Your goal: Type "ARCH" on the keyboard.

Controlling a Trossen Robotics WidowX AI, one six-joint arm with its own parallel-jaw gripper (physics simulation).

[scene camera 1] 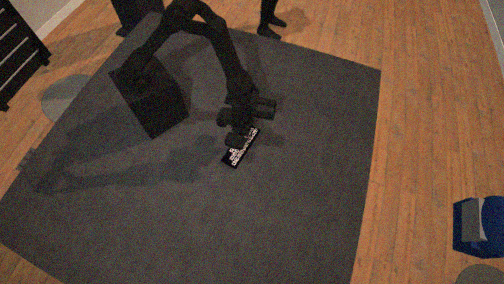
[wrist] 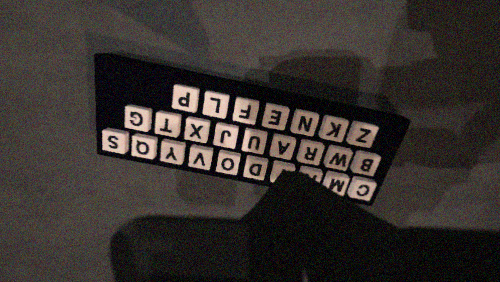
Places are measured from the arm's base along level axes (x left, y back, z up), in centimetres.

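Where they show: gripper, fingertip midpoint: [scene camera 1: 244, 134] [wrist: 290, 180]; arm's base, origin of the base link: [scene camera 1: 137, 87].
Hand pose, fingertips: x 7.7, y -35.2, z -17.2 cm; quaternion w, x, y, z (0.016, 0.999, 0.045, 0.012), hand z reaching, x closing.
Each offset is from my fingertips to the centre of the thing. Level surfaces: height alone.
The black keyboard @(dx -2.1, dy +0.2, dz -4.7 cm) [scene camera 1: 233, 159] [wrist: 135, 85] with white letter keys lies flat on the dark mat; its letters appear upside down in the wrist view. My gripper [scene camera 1: 245, 138] [wrist: 290, 180] is shut with nothing between its fingers. In the wrist view its dark tip overlaps the near row, partly covering the I and H keys. The A key @(dx +0.1, dy +0.0, dz -4.1 cm) [wrist: 283, 148], the R key @(dx +1.8, dy -0.2, dz -4.1 cm) [wrist: 310, 152] and the C key @(dx +5.5, dy -2.3, dz -4.1 cm) [wrist: 362, 190] show beyond and to the right of the tip. The H key @(dx +2.1, dy -2.0, dz -4.1 cm) [wrist: 316, 176] is partly hidden. Whether the tip touches a key I cannot tell.
The dark mat @(dz -5.6 cm) [scene camera 1: 280, 210] lies on a wooden floor. The arm's black base block [scene camera 1: 157, 107] stands left of the keyboard. Dark legs [scene camera 1: 268, 17] stand at the back, a drawer unit [scene camera 1: 20, 60] at the far left and a blue object [scene camera 1: 492, 227] at the right. Arm shadows cross the mat.
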